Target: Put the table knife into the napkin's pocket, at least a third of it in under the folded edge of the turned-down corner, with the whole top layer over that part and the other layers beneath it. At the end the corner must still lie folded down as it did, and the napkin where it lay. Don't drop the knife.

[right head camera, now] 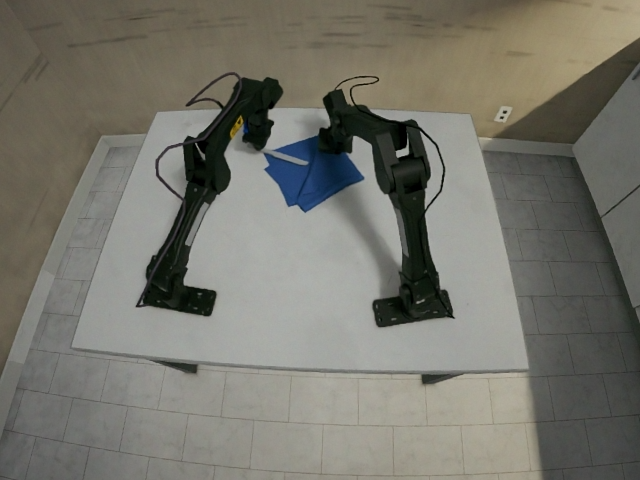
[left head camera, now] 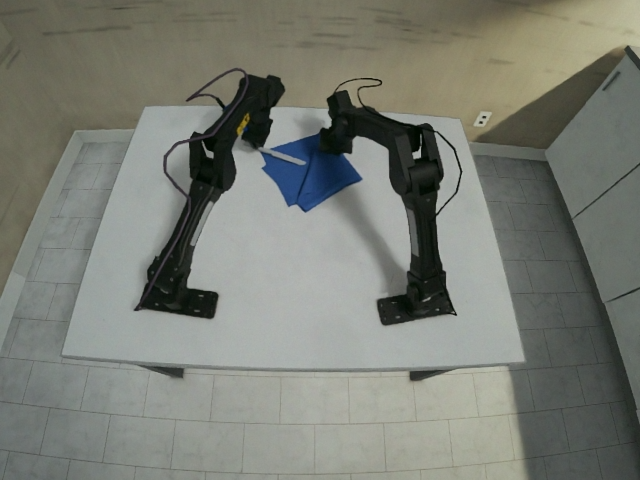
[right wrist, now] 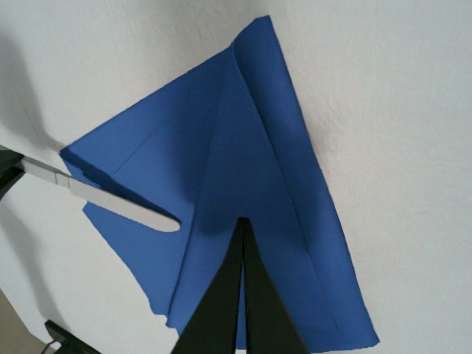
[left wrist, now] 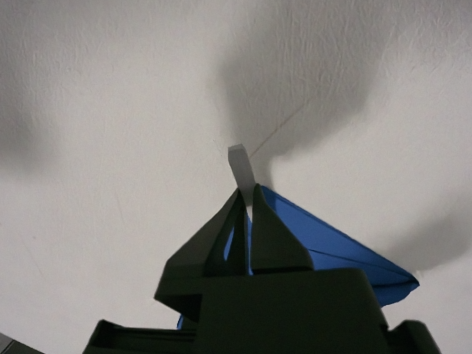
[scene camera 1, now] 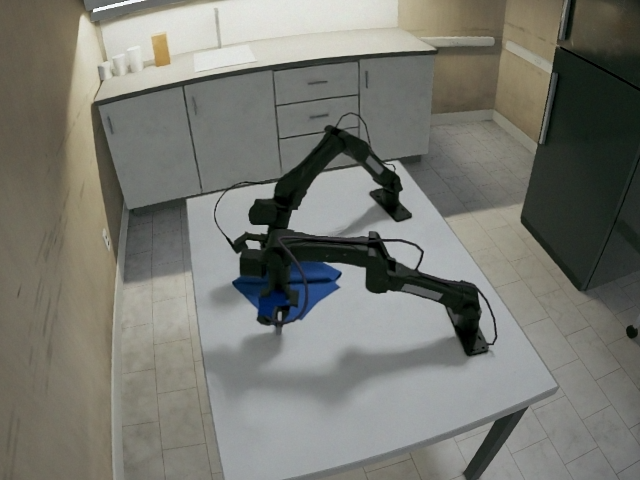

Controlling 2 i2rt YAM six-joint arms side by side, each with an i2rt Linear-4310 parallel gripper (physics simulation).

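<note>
The grey table knife (left head camera: 283,156) (right head camera: 287,157) (left wrist: 241,162) (right wrist: 125,205) is held by its handle in my left gripper (left wrist: 250,191) (right wrist: 21,159), which is shut on it. Its blade reaches over the left part of the blue napkin (left head camera: 330,178) (right head camera: 336,178) (scene camera 1: 320,272) (left wrist: 330,242) (right wrist: 250,150) and casts a shadow there. In the right wrist view the rounded tip shows beside the folded edge, a little left of it, not under it. The corner lies folded down. My right gripper (right wrist: 243,222) is shut and empty, its tips over the folded layer; their height is unclear.
The white table (left head camera: 289,289) (scene camera 1: 361,413) carries both arm bases (left head camera: 178,302) (left head camera: 416,307). A wall stands beyond the table's far edge in the head views. Scene camera 1 shows a counter (scene camera 1: 330,49) and a dark fridge (scene camera 1: 589,155) away from the table.
</note>
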